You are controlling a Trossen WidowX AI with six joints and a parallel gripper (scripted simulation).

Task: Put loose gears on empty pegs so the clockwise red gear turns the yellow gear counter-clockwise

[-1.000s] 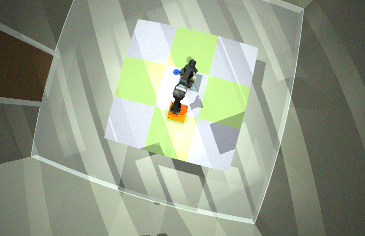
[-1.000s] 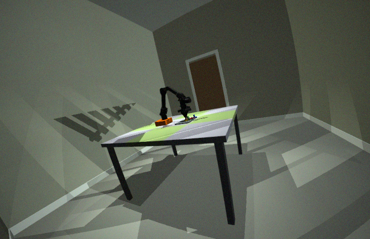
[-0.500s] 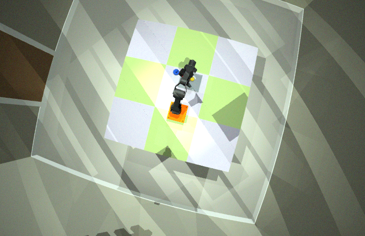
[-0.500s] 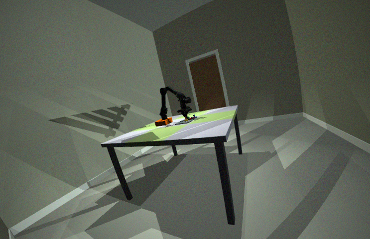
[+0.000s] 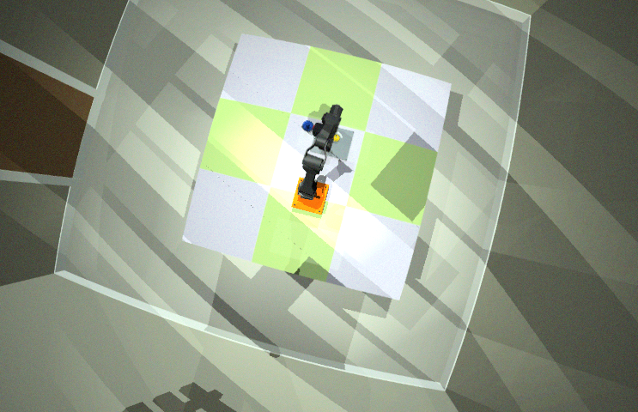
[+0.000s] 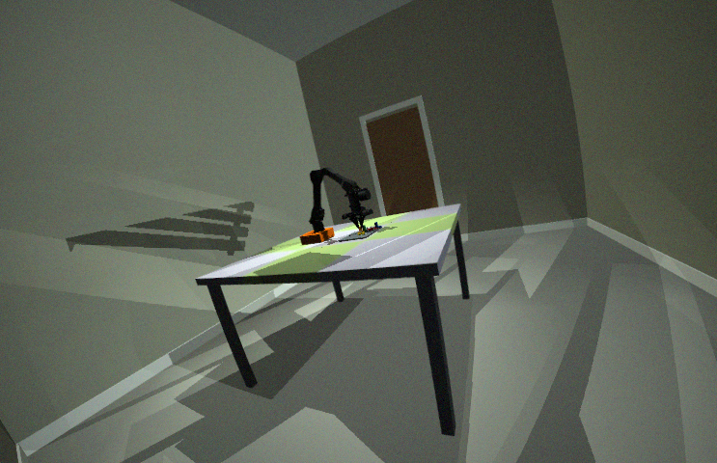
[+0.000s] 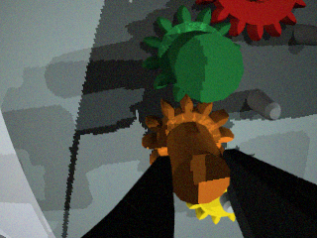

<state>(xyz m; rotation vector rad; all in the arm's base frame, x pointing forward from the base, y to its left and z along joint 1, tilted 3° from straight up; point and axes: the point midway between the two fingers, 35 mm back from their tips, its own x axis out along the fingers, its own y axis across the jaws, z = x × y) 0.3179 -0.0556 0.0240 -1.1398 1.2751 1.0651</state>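
My gripper tip is 10 mm above the orange gear. The rest, counted from my gripper tip: red gear (40 mm ahead, 60 mm to the left, 20 mm below); white arrow mark (40 mm ahead, 50 mm to the right, 30 mm below); green gear (10 mm ahead, 40 mm to the left, 10 mm below).
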